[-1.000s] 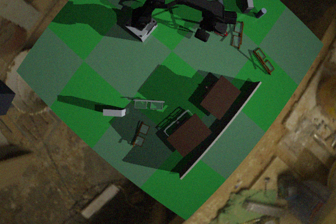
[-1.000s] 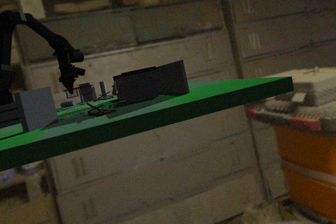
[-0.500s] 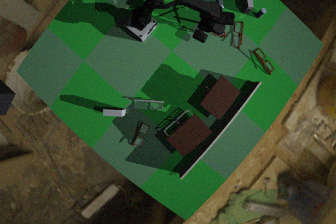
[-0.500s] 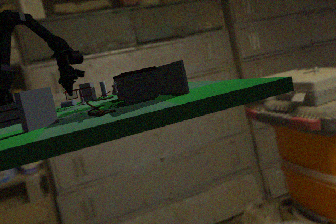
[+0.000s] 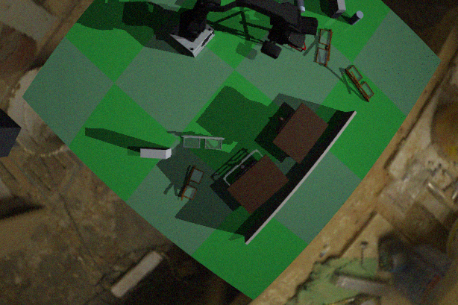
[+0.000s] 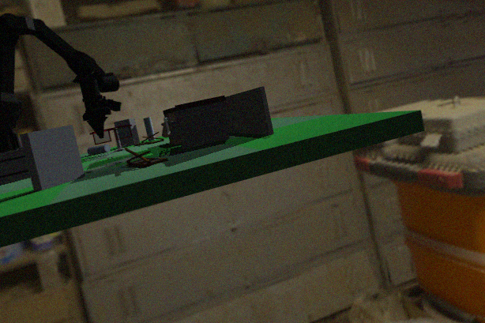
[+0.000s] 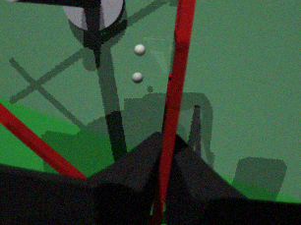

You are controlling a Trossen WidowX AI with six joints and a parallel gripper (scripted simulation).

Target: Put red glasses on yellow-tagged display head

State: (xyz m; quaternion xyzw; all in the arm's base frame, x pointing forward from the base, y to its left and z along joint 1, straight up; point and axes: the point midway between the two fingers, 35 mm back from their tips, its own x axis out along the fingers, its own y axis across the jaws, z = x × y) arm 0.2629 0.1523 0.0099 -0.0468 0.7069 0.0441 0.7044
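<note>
Now: the round-headed pin 5 cm ahead of my gripper tip, 6 cm to the left of it and 4 cm below it. From my gripper tip the other things lie so: white-edged backboard (34 cm ahead, 37 cm to the right, 1 cm below).
</note>
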